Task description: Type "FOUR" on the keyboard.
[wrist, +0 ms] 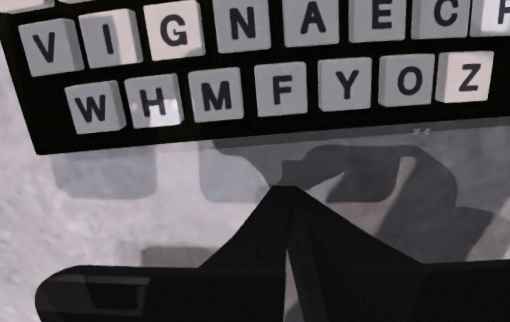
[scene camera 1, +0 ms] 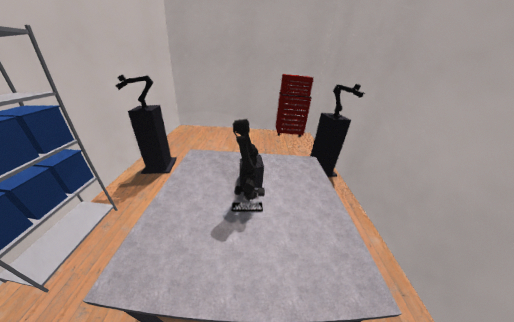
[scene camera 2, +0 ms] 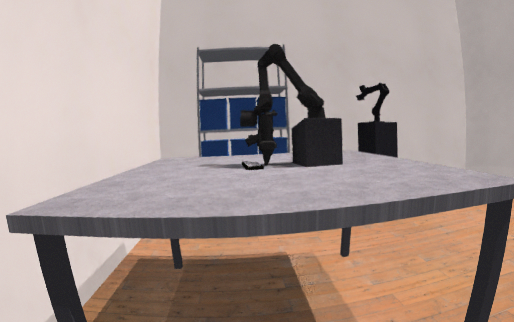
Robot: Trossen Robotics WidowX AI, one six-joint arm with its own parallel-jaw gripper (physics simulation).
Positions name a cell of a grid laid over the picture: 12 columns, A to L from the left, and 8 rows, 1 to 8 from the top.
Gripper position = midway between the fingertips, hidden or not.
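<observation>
From the wrist you get the gripper (wrist: G5), and there's a black keyboard (wrist: B3) there too.
</observation>
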